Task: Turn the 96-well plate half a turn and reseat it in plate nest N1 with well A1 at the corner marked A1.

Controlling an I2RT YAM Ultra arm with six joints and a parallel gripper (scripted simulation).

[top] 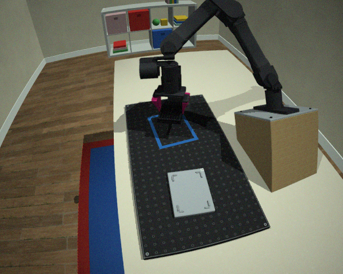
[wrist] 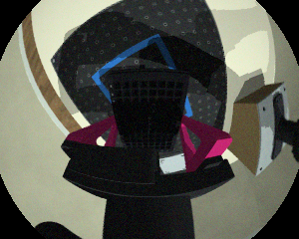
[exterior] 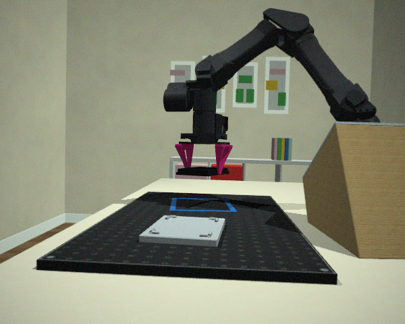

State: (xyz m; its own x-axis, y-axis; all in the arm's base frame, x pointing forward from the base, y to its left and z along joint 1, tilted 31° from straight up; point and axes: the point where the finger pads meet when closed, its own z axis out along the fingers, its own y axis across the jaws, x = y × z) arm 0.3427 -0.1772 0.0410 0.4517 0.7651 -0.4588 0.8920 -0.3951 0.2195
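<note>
My hand is right at the black 96-well plate. From my hand the other things lie so: grey plate nest N1 (3 cm ahead, 31 cm to the left, 8 cm below).
</note>
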